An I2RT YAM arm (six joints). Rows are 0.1 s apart.
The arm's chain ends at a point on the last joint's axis. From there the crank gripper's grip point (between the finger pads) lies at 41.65 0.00 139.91 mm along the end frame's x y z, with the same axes.
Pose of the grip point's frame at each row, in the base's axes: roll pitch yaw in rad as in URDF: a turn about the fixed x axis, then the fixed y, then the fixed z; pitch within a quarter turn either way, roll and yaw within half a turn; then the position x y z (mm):
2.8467 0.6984 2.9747 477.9 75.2 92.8
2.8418 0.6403 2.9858 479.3 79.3 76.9
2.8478 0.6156 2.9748 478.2 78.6 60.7
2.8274 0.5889 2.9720 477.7 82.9 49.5
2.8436 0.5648 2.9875 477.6 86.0 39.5
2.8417 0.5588 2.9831 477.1 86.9 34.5
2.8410 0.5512 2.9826 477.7 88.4 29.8
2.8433 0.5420 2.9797 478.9 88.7 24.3
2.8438 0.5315 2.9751 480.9 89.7 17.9
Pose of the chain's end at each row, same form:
2.8467 0.6984 2.9747 417.7 44.1 222.1
2.8418 0.6403 2.9858 427.0 45.7 209.0
2.8478 0.6156 2.9748 428.7 45.8 194.1
2.8274 0.5889 2.9720 431.7 46.9 183.3
2.8436 0.5648 2.9875 435.3 51.0 174.8
2.8417 0.5588 2.9831 435.5 51.7 169.9
2.8410 0.5512 2.9826 437.1 53.0 165.5
2.8433 0.5420 2.9797 439.4 53.5 160.4
2.8438 0.5315 2.9751 442.7 54.5 154.3

